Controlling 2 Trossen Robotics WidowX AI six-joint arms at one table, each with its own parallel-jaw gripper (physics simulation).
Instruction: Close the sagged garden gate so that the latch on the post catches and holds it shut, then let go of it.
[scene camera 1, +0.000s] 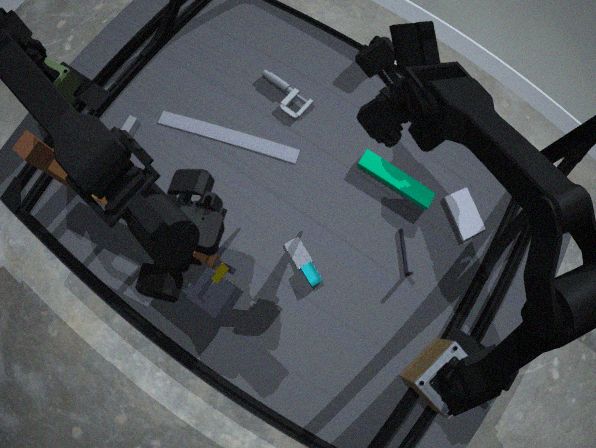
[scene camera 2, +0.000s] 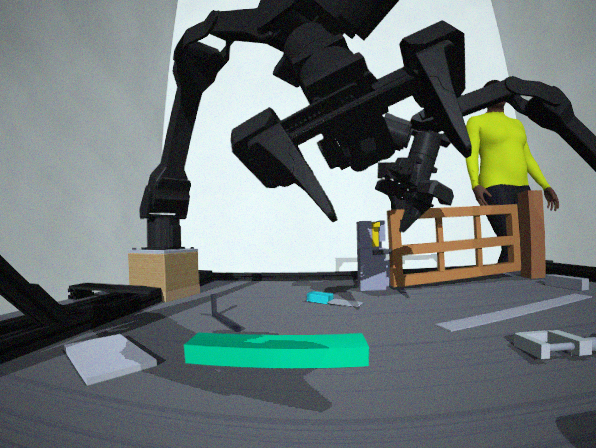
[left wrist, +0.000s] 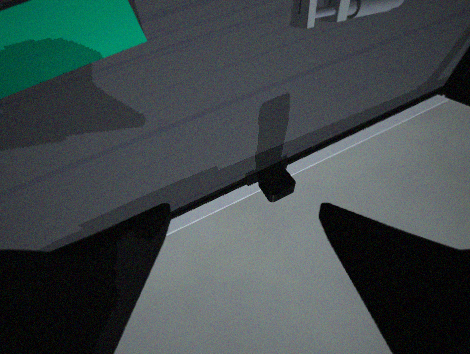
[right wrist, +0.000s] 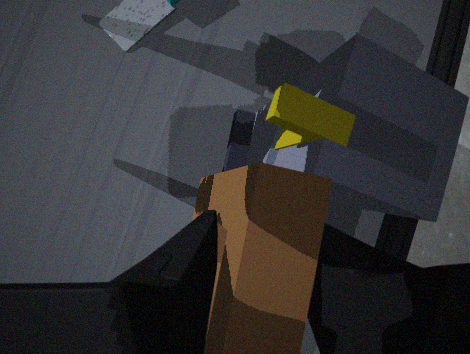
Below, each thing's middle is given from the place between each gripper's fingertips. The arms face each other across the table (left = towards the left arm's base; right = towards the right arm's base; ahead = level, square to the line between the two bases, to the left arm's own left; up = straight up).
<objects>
My right gripper is now 4 cm to the right of the yellow latch (right wrist: 303, 118) and 1 cm above it. The rest, counted from my right hand: teal-tipped tool (scene camera 1: 300, 256) 13 cm to the left, 11 cm below, 10 cm behind; wooden gate (scene camera 2: 396, 250) 13 cm to the right, 3 cm below, 2 cm ahead.
Now: left hand 31 cm short of the teal-tipped tool, 13 cm above it and 4 cm to the right of it. From my left hand the other things lie so: wooden gate 43 cm ahead, 22 cm to the right, 5 cm below; then yellow latch 42 cm ahead, 5 cm to the right, 3 cm below.
</objects>
